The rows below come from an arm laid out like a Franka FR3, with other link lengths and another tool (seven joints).
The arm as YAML. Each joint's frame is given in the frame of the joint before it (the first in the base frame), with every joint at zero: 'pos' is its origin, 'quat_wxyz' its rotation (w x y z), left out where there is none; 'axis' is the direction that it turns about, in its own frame. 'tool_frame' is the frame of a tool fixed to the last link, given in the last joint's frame.
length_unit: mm
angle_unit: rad
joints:
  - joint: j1
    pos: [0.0, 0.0, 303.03]
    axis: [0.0, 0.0, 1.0]
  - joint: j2
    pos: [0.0, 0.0, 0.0]
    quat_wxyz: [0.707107, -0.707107, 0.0, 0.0]
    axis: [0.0, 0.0, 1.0]
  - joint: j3
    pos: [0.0, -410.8, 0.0]
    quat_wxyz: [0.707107, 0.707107, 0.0, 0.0]
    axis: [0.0, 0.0, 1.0]
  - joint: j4
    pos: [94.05, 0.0, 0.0]
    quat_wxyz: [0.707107, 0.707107, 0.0, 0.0]
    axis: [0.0, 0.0, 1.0]
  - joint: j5
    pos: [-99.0, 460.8, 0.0]
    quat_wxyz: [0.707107, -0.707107, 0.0, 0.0]
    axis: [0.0, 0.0, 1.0]
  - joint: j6
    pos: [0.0, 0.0, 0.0]
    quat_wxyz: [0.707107, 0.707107, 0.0, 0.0]
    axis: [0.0, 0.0, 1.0]
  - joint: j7
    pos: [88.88, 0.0, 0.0]
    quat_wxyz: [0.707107, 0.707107, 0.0, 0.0]
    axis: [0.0, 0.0, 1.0]
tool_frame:
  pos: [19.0, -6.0, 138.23]
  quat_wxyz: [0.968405, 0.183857, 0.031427, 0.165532]
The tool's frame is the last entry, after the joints.
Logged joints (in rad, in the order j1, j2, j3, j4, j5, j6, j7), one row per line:
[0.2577 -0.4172 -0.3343 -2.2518 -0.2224 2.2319 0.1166]
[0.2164 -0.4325 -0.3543 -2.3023 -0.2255 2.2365 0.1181]
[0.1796 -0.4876 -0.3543 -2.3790 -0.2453 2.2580 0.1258]
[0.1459 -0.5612 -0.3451 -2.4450 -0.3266 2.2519 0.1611]
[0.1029 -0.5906 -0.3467 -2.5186 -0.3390 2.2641 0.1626]
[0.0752 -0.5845 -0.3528 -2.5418 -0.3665 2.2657 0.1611]
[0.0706 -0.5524 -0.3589 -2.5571 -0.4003 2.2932 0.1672]
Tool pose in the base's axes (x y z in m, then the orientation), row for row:
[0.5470 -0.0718 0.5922 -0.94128 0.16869 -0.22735 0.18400]
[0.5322 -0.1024 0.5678 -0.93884 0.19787 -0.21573 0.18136]
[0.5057 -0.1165 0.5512 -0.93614 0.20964 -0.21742 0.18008]
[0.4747 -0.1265 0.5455 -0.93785 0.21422 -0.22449 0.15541]
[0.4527 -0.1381 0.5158 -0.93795 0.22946 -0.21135 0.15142]
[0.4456 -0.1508 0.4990 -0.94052 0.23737 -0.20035 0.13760]
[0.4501 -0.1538 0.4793 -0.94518 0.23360 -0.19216 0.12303]
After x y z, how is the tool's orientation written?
As a quaternion, x y z w.
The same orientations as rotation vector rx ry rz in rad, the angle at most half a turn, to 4 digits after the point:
[-2.6540 0.4756 -0.6410]
[-2.6510 0.5587 -0.6092]
[-2.6452 0.5924 -0.6144]
[-2.6863 0.6136 -0.6430]
[-2.6926 0.6587 -0.6067]
[-2.7210 0.6867 -0.5796]
[-2.7572 0.6814 -0.5605]

